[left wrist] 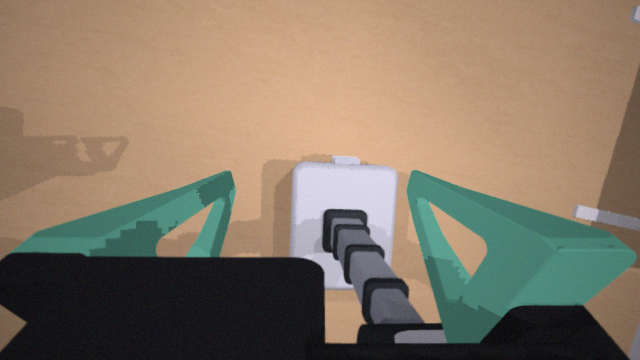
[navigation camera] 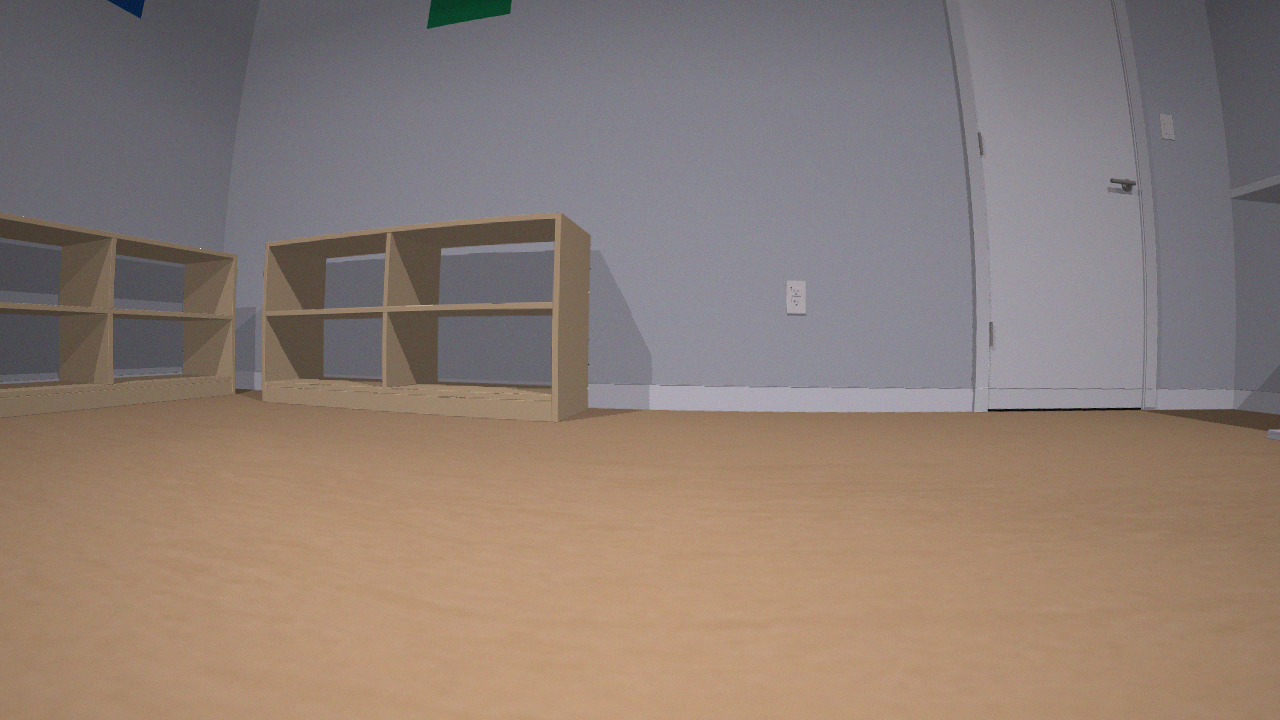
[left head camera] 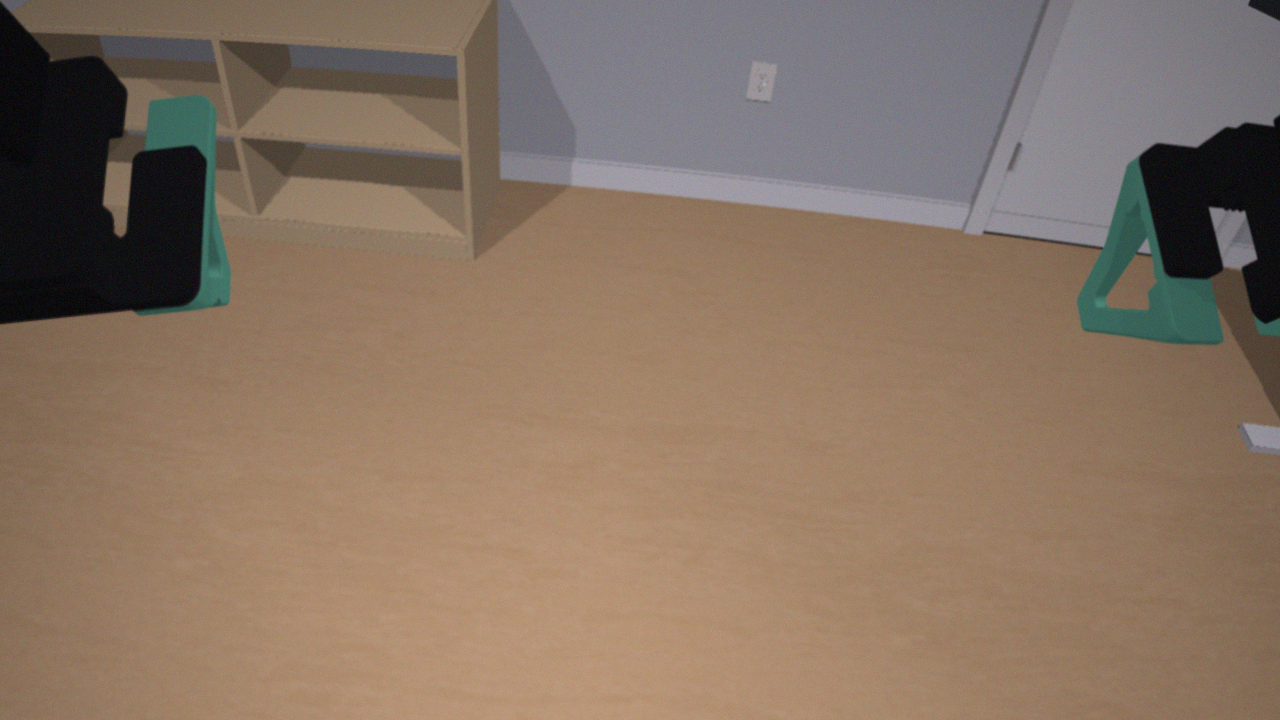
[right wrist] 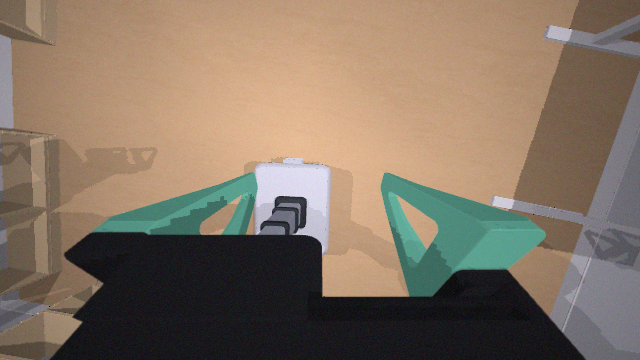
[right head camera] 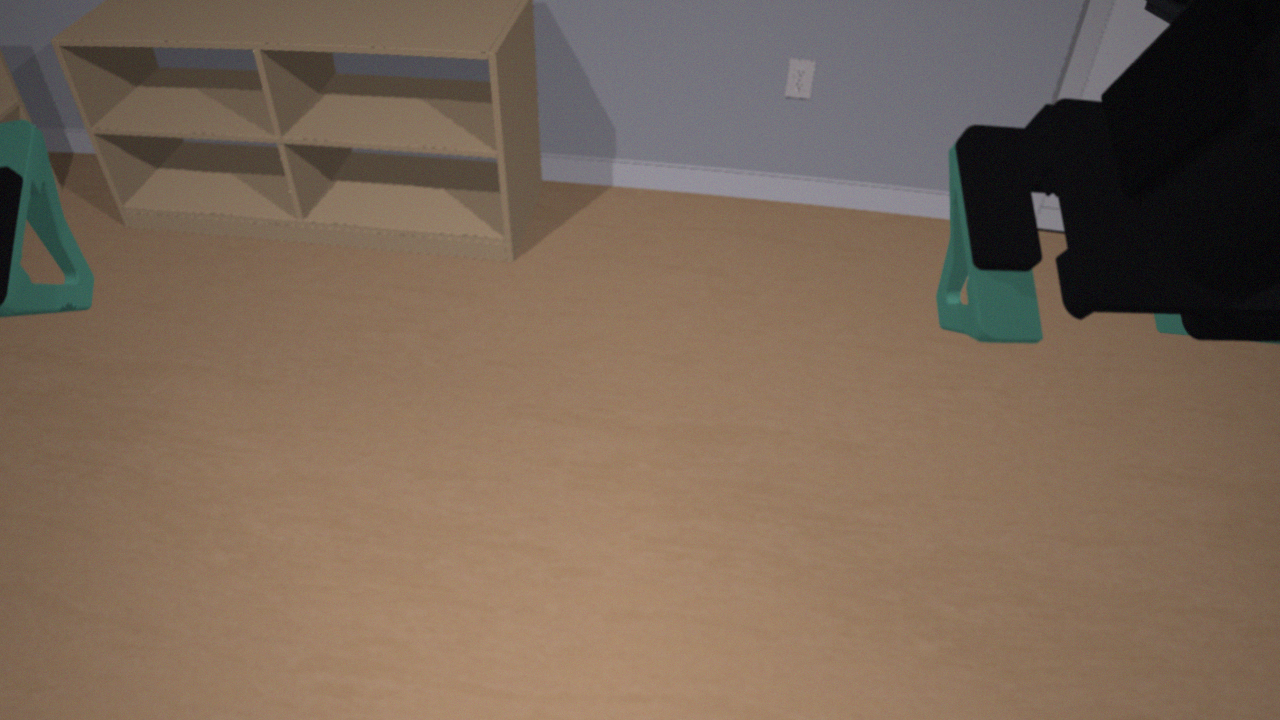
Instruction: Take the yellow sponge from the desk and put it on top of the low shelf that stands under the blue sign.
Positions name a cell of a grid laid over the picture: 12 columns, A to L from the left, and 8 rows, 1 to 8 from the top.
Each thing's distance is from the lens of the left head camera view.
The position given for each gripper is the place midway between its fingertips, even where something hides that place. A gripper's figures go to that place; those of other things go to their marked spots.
left gripper (left head camera: A4): 36 cm
right gripper (left head camera: L4): 42 cm
white door (left head camera: K2): 273 cm
